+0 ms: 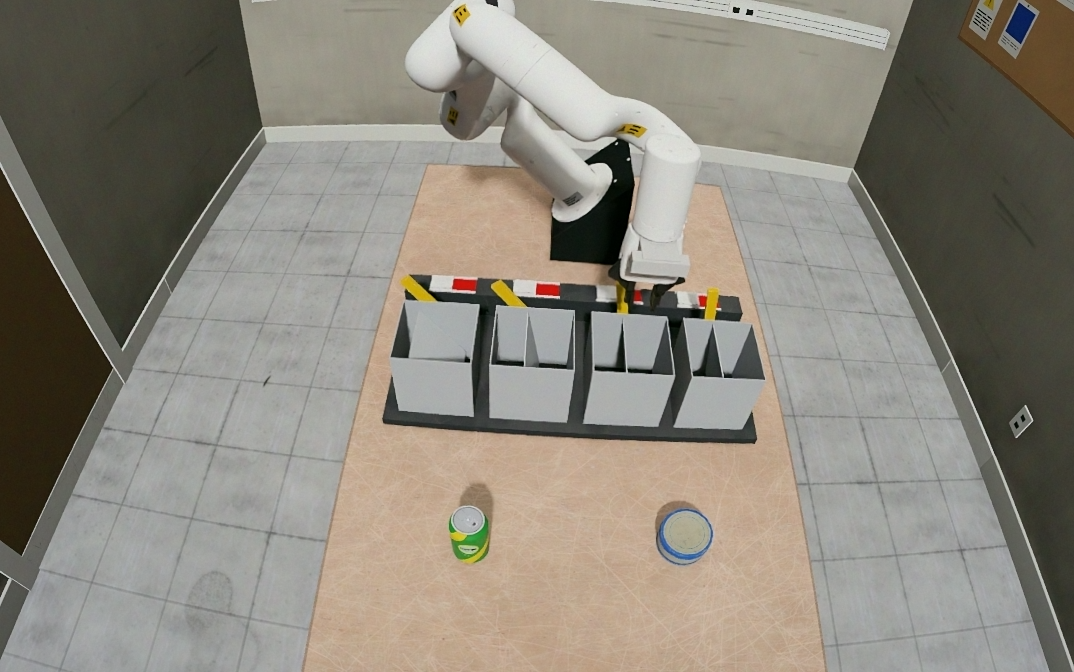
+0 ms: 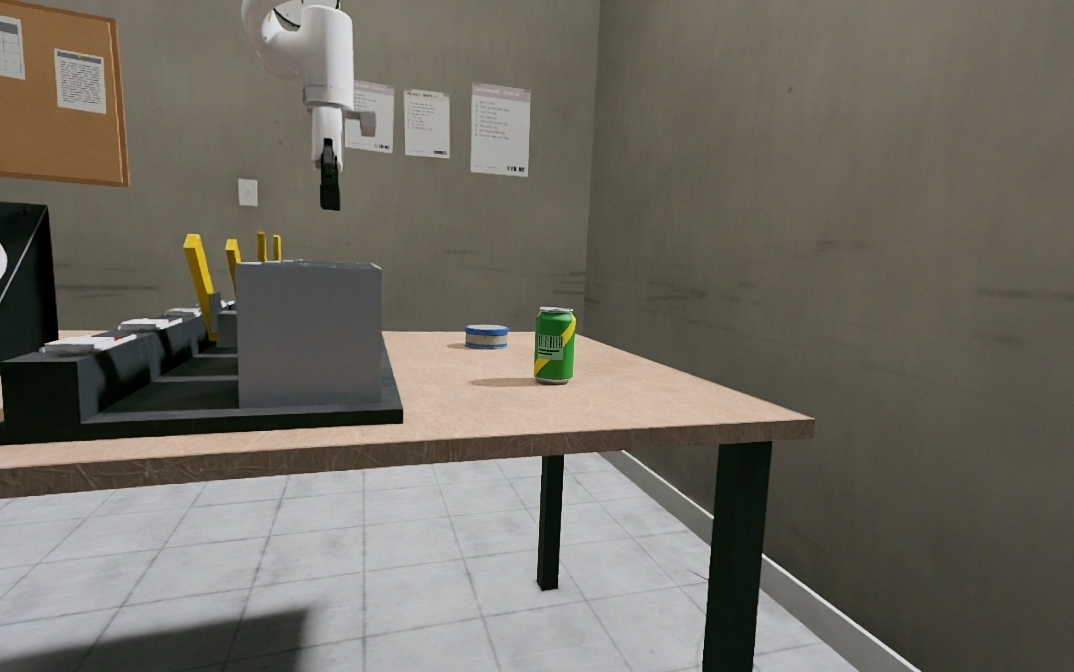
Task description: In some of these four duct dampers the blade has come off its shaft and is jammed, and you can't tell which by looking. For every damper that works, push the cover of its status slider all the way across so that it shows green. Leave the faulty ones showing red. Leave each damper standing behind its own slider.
Labels:
my gripper: image 1; image 2
same spot on my gripper: [image 2: 329, 193] = [image 1: 625, 294]

